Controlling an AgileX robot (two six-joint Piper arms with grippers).
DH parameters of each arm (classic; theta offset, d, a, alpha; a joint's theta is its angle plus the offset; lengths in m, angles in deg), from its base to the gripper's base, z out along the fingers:
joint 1: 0 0.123 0 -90
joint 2: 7.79 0 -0.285 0
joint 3: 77.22 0 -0.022 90
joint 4: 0 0.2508 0 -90
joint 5: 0 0 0.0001 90
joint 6: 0 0.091 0 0
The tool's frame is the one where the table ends.
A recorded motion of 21 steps. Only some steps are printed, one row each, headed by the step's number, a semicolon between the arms.
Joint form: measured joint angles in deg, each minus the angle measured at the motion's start. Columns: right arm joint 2, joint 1, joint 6, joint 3, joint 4, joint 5; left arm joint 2, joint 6, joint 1, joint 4, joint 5, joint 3.
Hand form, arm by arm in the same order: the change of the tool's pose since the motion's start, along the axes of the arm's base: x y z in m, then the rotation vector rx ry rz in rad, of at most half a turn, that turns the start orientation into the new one. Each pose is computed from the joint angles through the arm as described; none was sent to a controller.
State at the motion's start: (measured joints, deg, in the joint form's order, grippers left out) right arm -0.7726 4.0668 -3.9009 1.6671 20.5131 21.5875; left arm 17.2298 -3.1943 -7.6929 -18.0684 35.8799 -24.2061
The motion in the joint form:
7: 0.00 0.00 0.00 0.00 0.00 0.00; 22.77 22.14 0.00 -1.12 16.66 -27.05
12: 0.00 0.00 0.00 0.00 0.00 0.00; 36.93 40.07 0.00 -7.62 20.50 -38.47
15: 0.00 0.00 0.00 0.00 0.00 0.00; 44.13 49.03 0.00 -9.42 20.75 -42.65
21: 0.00 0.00 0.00 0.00 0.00 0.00; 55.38 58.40 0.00 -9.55 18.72 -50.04
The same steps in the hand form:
7: 0.0000 0.0000 0.0000 0.0000 0.0000 0.0000; 0.0488 -0.0138 0.0926 0.3473 0.0662 -0.2740
12: 0.0000 0.0000 0.0000 0.0000 0.0000 0.0000; 0.1013 -0.0301 0.1171 0.4901 0.0378 -0.5015
15: 0.0000 0.0000 0.0000 0.0000 0.0000 0.0000; 0.1337 -0.0368 0.1167 0.5730 0.0199 -0.6010
21: 0.0000 0.0000 0.0000 0.0000 0.0000 0.0000; 0.1897 -0.0436 0.1129 0.6855 -0.0135 -0.6774

